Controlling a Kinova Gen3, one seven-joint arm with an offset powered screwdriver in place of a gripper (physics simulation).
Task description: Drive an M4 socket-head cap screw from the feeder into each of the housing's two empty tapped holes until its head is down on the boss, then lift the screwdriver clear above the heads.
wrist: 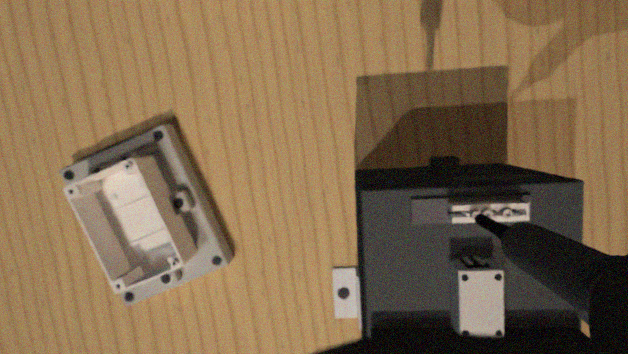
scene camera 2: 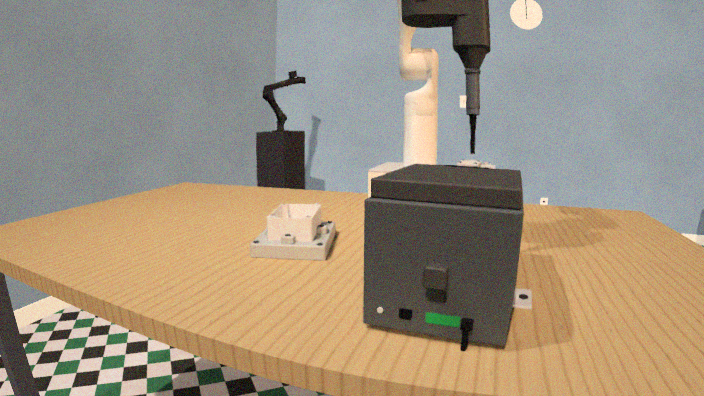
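Note:
The black screwdriver [scene camera 2: 472,152] [wrist: 480,219] points down above the dark feeder [scene camera 2: 400,250] [wrist: 410,280]. In scene camera 2 its bit tip is a little above the feeder top. In the wrist view the tip overlaps the pale screw rail [wrist: 522,218], where small round screw heads [wrist: 507,212] show. The driver has no fingers; whether a screw is on the bit is too small to tell. The white open-topped housing [scene camera 2: 291,227] [wrist: 102,250] sits on the grey fixture plate [scene camera 2: 287,251] [wrist: 200,265], left of the feeder. Its four corner bosses show in the wrist view; their fill is unclear.
A small light tab [scene camera 2: 524,298] [wrist: 344,307] with a dark hole stands beside the feeder's foot. A light block [wrist: 481,302] with dark corner fasteners is on the feeder. Clamps [wrist: 184,200] flank the housing. A black arm [scene camera 2: 272,102] stands on a pedestal [scene camera 2: 280,160] behind the table [scene camera 2: 175,270].

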